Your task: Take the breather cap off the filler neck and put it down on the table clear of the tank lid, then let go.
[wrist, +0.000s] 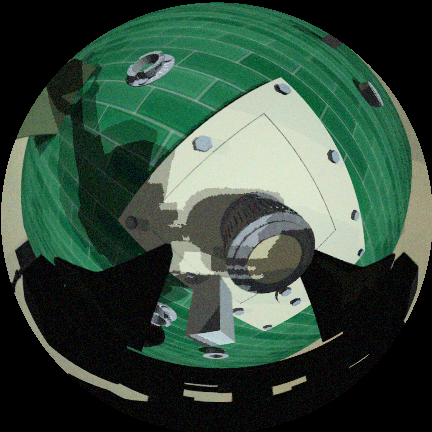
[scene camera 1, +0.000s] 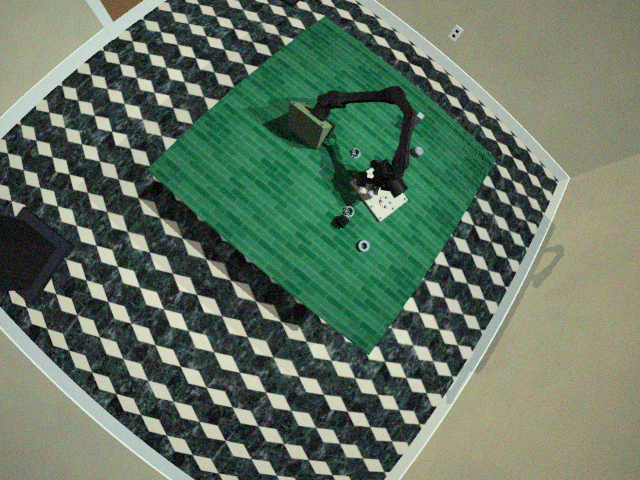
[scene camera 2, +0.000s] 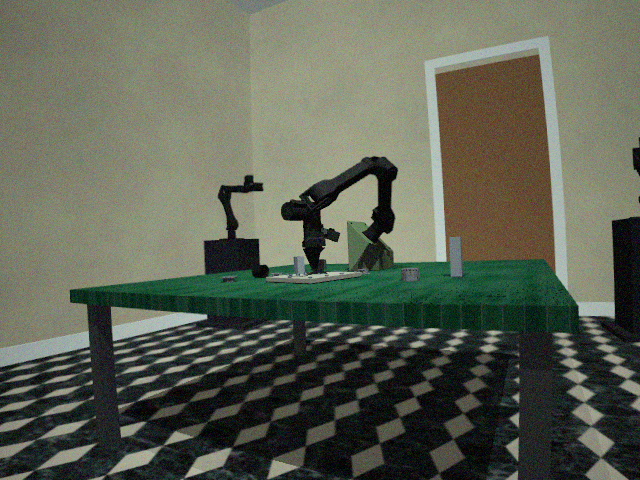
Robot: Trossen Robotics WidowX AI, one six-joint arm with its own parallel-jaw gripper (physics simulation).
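Places are measured from the arm's base along level axes (x right, y ahead, z up), in centimetres.
Where they show: gripper, fingertip midpoint: (wrist: pixel 235 251) (scene camera 1: pixel 371 187) (scene camera 2: pixel 314 269); arm's base, link origin: (scene camera 1: pixel 317 116) (scene camera 2: pixel 369 236).
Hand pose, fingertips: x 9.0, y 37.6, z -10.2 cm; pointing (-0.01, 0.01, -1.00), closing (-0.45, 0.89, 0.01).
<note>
Things, the pixels of their top centre, and the offset from my fingertips.
- breather cap, top centre: (wrist: pixel 275 261) (scene camera 2: pixel 318 259) dx -1.9, dy +0.8, dz +3.3 cm
- grey upright block, top centre: (wrist: pixel 210 339) (scene camera 2: pixel 298 256) dx +4.9, dy +0.7, dz +4.4 cm
- black round part, top centre: (wrist: pixel 144 344) (scene camera 2: pixel 260 264) (scene camera 1: pixel 343 220) dx +21.6, dy -2.9, dz +1.9 cm
- ring, top centre: (wrist: pixel 215 355) (scene camera 1: pixel 364 245) dx +25.1, dy +11.2, dz -1.1 cm
- short grey cylinder, top centre: (scene camera 2: pixel 410 268) (scene camera 1: pixel 419 150) dx -32.3, dy +10.9, dz +0.6 cm
- tall block, top centre: (scene camera 2: pixel 455 236) (scene camera 1: pixel 420 115) dx -43.9, dy +1.2, dz +8.5 cm
The tank lid (scene camera 1: pixel 376 210) (scene camera 2: pixel 289 280) (wrist: pixel 240 150) is a pale bolted plate flat on the green table. The breather cap (wrist: pixel 277 257) (scene camera 2: pixel 322 265), round, dark and ribbed with a grey rim and pale top, stands upright on the lid; the neck beneath it is hidden. My gripper (scene camera 2: pixel 314 270) (wrist: pixel 235 251) is open and points down over the lid, with nothing held between its fingers. In the wrist view the cap shows in the finger gap, nearer the right finger, whose tip overlaps its edge; contact cannot be told. In scene camera 1, the arm hides the fingertips.
A grey upright block (scene camera 2: pixel 298 265) (wrist: pixel 212 312) stands close beside the cap. A black round part (scene camera 1: pixel 340 221) (scene camera 2: pixel 260 271) and a ring (scene camera 1: pixel 358 245) lie past the lid. A short grey cylinder (scene camera 1: pixel 418 151) (scene camera 2: pixel 409 274) and a tall block (scene camera 2: pixel 455 257) stand on the other side.
</note>
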